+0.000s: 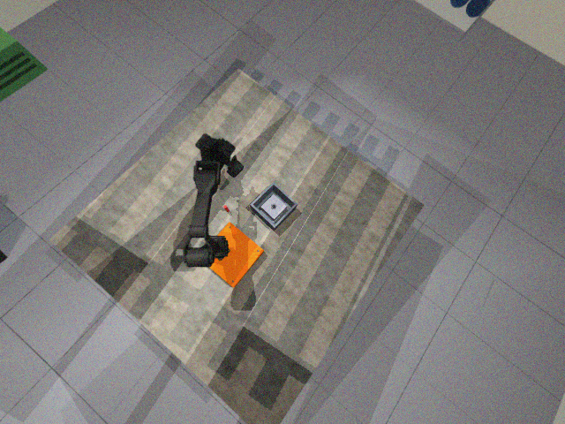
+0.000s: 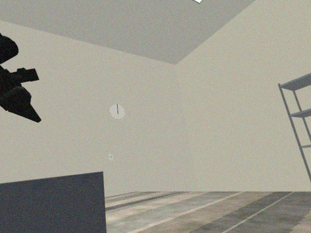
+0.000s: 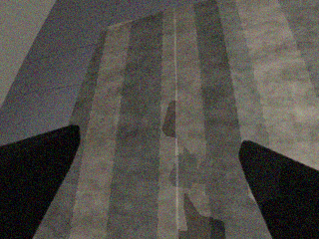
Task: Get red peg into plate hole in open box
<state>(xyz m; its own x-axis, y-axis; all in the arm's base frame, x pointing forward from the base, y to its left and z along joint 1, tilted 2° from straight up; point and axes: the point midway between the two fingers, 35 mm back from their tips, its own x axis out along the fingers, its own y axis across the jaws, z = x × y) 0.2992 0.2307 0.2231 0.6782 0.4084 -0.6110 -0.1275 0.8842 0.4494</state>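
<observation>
Right now my gripper tip is 16 cm past the red peg, 11 cm to the left of it and 24 cm above it. Round my gripper tip: grey box 27 cm to the right, 25 cm below; then pale plate 27 cm to the right, 23 cm below.
</observation>
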